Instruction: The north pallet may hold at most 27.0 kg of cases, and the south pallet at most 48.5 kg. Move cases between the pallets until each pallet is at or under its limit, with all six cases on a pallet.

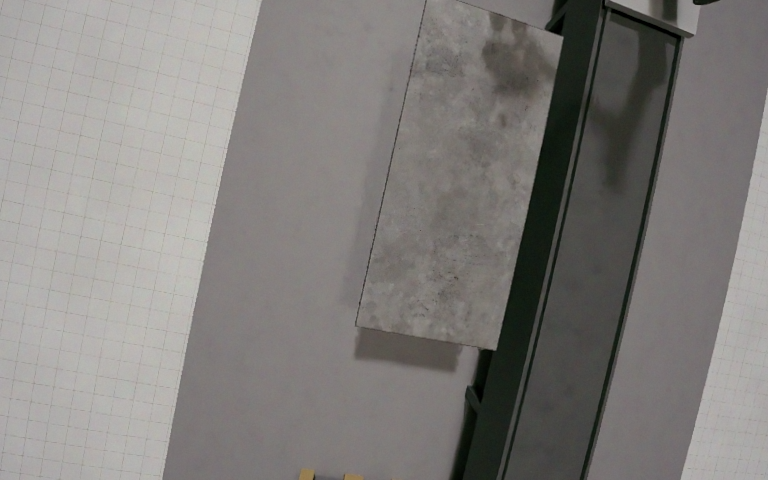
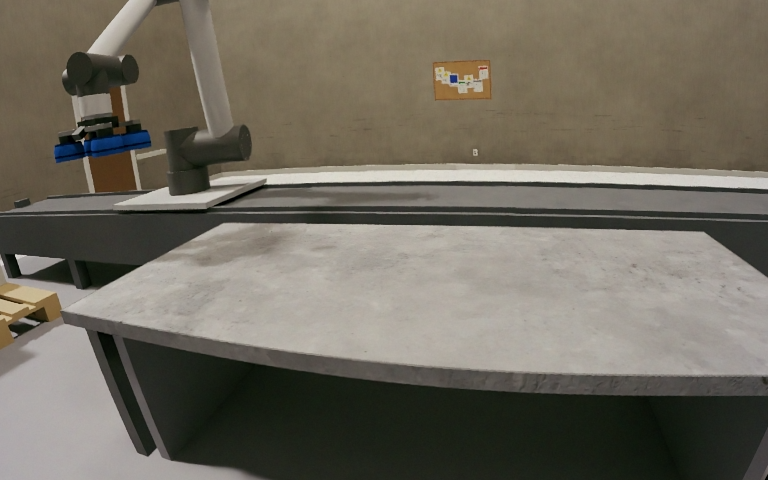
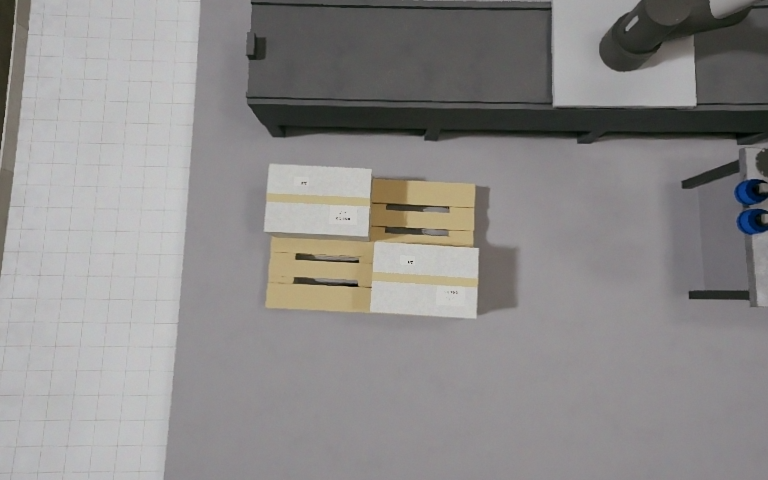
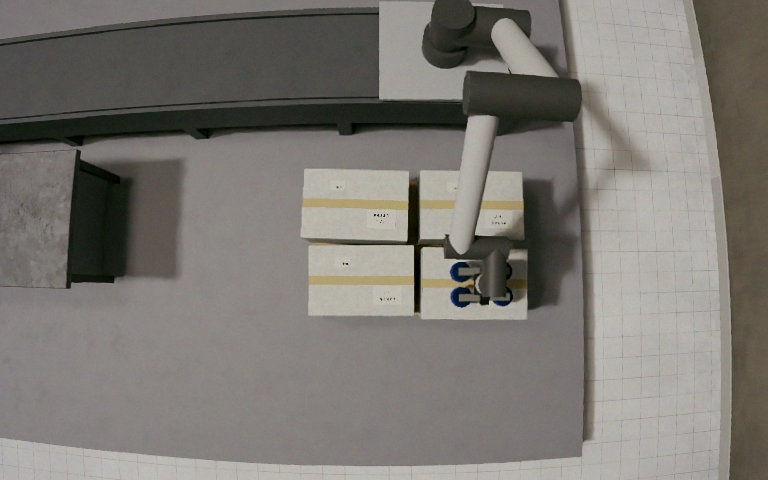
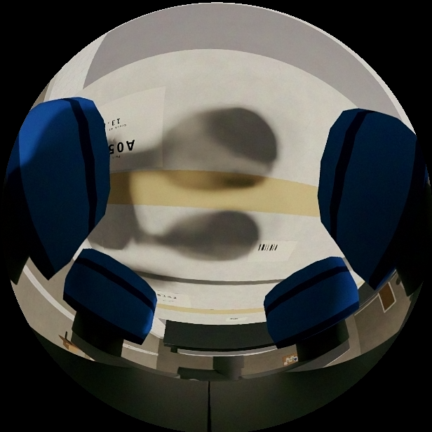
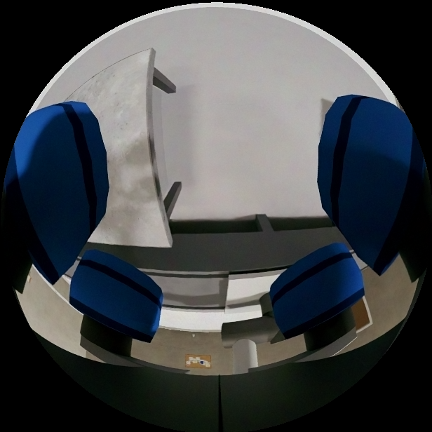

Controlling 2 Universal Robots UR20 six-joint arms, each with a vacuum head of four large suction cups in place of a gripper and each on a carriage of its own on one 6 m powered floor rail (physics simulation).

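Pixels of known places: left arm's base, link origin: [image 4: 444, 48]; right arm's base, link origin: [image 2: 190, 190] [image 3: 623, 49].
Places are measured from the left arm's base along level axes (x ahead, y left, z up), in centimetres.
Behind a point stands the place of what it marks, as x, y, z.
The north pallet [image 3: 320, 297] @[131.1, -607.6, -42.6] [image 2: 28, 294] @[68.5, -536.3, -42.6] bears two white cases with tan tape, one [image 3: 317, 217] @[88.0, -607.4, -17.2] at its upper left and one [image 3: 424, 260] @[110.0, -549.2, -17.7] at its lower right. The south pallet [image 4: 414, 195] @[73.0, -14.6, -42.6] bears four cases: upper left [image 4: 353, 220] @[92.2, -48.9, -13.1], upper right [image 4: 436, 220] @[92.1, -5.0, -15.0], lower left [image 4: 362, 300] @[134.2, -44.4, -18.3] and lower right [image 4: 436, 308] @[138.4, -5.8, -13.3] [image 5: 215, 85]. My left gripper [image 4: 481, 284] @[126.1, 15.5, -3.2] [image 5: 212, 200] is open above the lower right case, apart from its top. That case's partly hidden label starts "A05". My right gripper [image 2: 103, 144] [image 3: 751, 206] [image 6: 216, 200] is open, with no case on its cups, near the table's end.
A grey stone-topped table [image 1: 458, 169] @[93.9, -302.1, -4.0] [image 2: 424, 283] @[97.1, -299.4, -4.0] [image 4: 33, 220] @[91.3, -235.9, -4.0] [image 6: 125, 150] stands between the pallets. The dark rail [image 1: 589, 283] @[0.6, -257.8, -5.5] [image 3: 396, 56] @[1.9, -566.6, -5.6] [image 4: 198, 67] @[4.4, -137.9, -5.5] runs behind table and pallets.
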